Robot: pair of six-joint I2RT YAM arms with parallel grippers.
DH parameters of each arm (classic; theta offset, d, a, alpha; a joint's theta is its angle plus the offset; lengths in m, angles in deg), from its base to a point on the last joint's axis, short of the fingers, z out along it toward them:
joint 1: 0 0.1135 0.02 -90
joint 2: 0 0 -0.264 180
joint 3: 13.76 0 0.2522 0
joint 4: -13.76 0 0.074 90
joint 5: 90 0 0 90
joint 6: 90 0.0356 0 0
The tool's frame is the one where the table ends.
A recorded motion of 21 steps. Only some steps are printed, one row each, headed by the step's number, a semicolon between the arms.
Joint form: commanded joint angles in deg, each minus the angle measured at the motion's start. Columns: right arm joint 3, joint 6, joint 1, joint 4, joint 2, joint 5; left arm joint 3, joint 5, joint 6, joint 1, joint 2, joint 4.
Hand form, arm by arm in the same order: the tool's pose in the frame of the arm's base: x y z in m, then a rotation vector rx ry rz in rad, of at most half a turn. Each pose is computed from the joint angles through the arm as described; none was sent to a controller.
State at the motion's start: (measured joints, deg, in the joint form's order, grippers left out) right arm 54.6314 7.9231 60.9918 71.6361 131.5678 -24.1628; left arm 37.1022 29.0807 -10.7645 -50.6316 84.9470 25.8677
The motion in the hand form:
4: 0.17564 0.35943 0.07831 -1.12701 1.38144 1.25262; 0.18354 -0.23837 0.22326 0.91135 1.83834 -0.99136
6: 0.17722 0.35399 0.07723 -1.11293 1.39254 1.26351; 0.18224 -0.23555 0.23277 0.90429 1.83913 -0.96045
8: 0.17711 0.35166 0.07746 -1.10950 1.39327 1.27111; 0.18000 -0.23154 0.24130 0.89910 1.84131 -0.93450
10: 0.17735 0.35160 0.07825 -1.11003 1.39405 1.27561; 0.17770 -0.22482 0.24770 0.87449 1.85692 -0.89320
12: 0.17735 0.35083 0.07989 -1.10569 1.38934 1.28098; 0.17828 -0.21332 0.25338 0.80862 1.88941 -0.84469
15: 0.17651 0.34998 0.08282 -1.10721 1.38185 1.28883; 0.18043 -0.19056 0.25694 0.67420 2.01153 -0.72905
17: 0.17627 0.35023 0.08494 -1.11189 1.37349 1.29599; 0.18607 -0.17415 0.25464 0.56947 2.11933 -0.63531
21: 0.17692 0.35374 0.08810 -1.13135 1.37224 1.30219; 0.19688 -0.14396 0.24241 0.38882 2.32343 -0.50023
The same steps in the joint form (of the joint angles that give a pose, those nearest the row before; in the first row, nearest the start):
4: -3.99 -0.79 0.80 4.78 -1.22 -0.96; 2.75 -10.79 0.57 0.36 -5.02 -6.64
6: -5.02 0.22 0.19 5.88 -1.31 -1.37; 3.77 -12.22 1.22 0.35 -6.90 -9.72
8: -5.55 0.63 0.02 6.44 -1.48 -1.69; 4.48 -13.35 1.77 0.38 -8.91 -12.69
10: -5.55 0.80 -0.04 6.29 -1.64 -1.92; 4.66 -15.42 1.94 0.64 -11.21 -15.72
12: -5.75 1.07 -0.10 6.65 -1.90 -2.05; 4.50 -17.98 0.96 1.93 -13.85 -18.79
15: -6.09 1.22 -0.08 6.76 -2.50 -2.42; 4.86 -23.04 -1.63 4.89 -17.72 -27.61
17: -6.07 1.24 -0.07 6.71 -2.84 -2.88; 5.57 -25.93 -3.57 7.97 -18.81 -34.25
21: -5.21 0.87 0.03 4.77 -3.38 -3.71; 6.31 -27.63 -6.84 14.67 -18.80 -45.05

